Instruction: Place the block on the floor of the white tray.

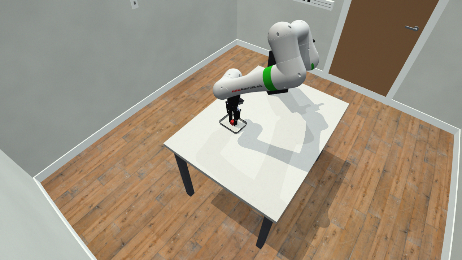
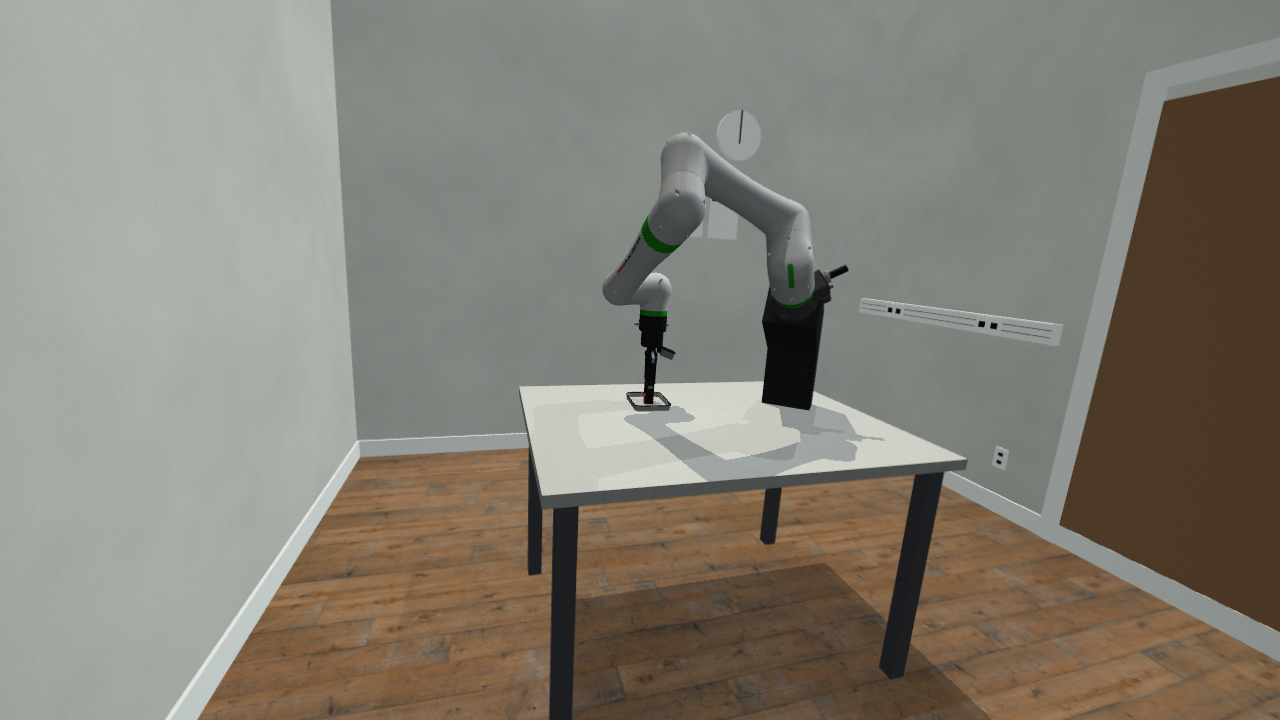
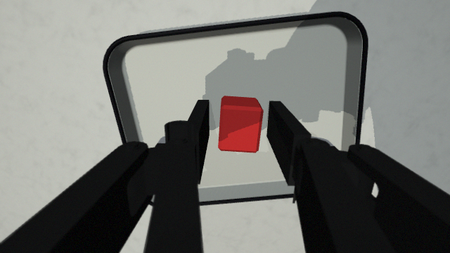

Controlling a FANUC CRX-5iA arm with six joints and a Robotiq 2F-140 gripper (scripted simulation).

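Right now the red block is 20 mm below my hand. From my hand the other things lie so: white tray (30 mm below).
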